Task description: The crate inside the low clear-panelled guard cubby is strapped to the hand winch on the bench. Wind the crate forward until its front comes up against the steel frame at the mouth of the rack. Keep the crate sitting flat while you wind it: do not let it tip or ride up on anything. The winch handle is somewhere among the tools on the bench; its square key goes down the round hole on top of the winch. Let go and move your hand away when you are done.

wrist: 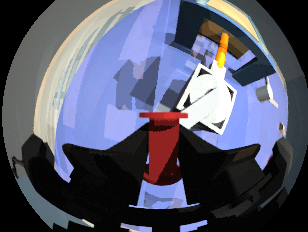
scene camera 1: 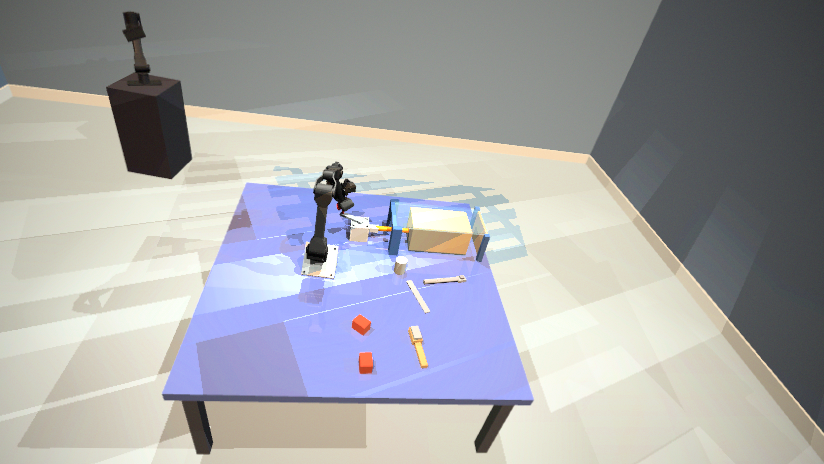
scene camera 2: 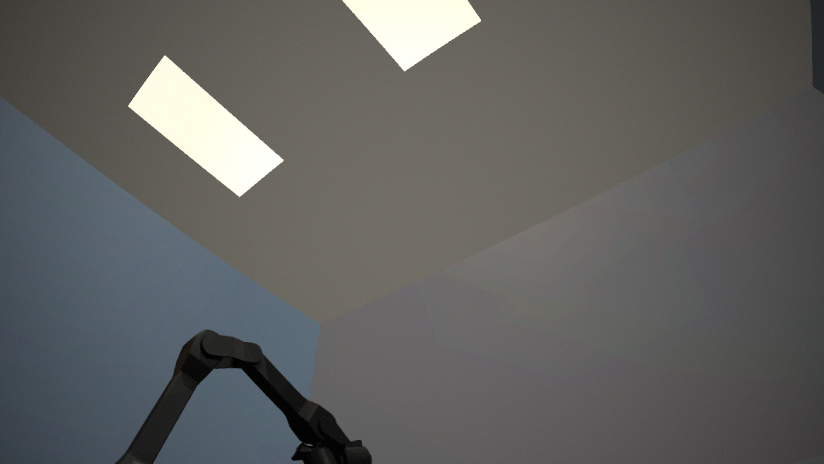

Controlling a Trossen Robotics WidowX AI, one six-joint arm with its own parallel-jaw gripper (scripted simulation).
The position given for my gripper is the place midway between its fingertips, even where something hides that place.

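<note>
In sight: a red knob (wrist: 163, 169), a winch box (wrist: 202, 80). Also my gripper (wrist: 162, 126).
</note>
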